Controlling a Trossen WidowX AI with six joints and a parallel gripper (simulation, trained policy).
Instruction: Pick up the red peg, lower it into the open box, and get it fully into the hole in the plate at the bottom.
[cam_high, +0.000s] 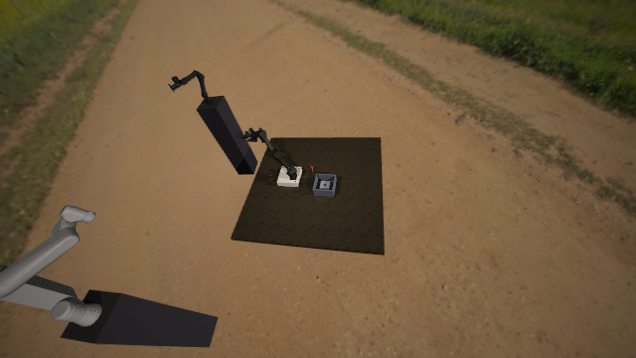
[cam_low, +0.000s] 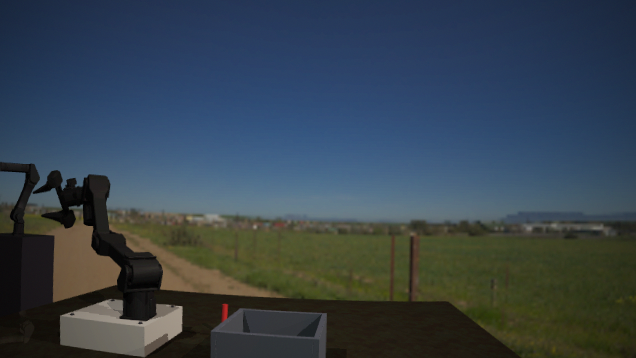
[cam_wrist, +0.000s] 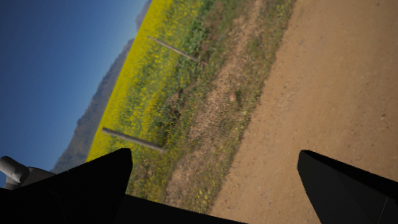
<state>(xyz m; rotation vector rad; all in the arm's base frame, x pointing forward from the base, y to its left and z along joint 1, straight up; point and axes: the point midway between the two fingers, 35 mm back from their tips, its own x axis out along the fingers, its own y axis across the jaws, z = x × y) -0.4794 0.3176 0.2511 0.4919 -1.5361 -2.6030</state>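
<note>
Right now the red peg is 68 cm ahead of my gripper tip, 27 cm below it and 19 cm to the right of it. Also, from my gripper tip: grey box 83 cm ahead, 40 cm to the right, 28 cm below.
</note>
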